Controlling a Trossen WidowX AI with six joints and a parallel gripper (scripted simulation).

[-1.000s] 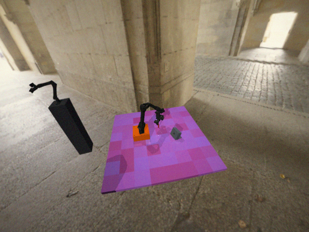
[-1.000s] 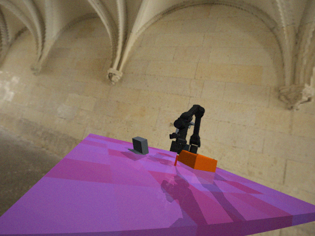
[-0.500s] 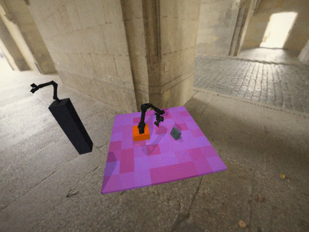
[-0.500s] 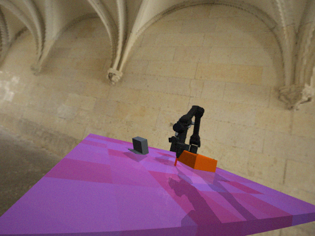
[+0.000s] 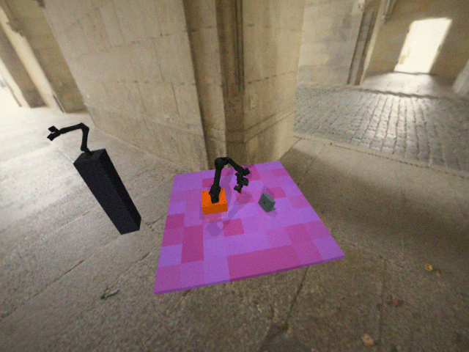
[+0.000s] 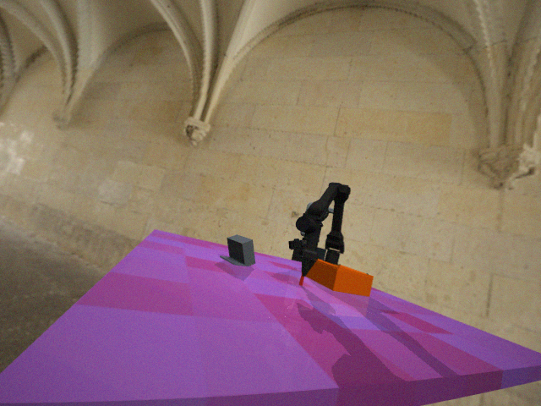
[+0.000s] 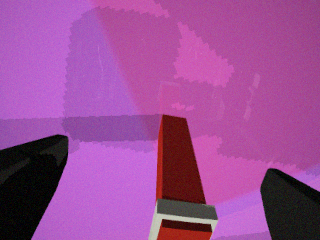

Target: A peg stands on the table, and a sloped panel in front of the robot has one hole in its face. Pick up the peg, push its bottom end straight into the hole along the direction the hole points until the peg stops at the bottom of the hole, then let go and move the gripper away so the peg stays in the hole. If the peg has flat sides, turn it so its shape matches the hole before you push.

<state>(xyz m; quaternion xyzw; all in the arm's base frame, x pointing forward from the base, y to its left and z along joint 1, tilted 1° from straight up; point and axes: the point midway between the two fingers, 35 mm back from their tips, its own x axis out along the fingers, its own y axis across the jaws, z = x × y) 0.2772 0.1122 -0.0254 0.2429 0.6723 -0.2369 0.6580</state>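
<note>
Now: the grey sloped panel 26 cm to the right of my gripper tip, 16 cm ahead of it and 1 cm above it. From my gripper tip the other things lie so: red square peg 2 cm above.
</note>
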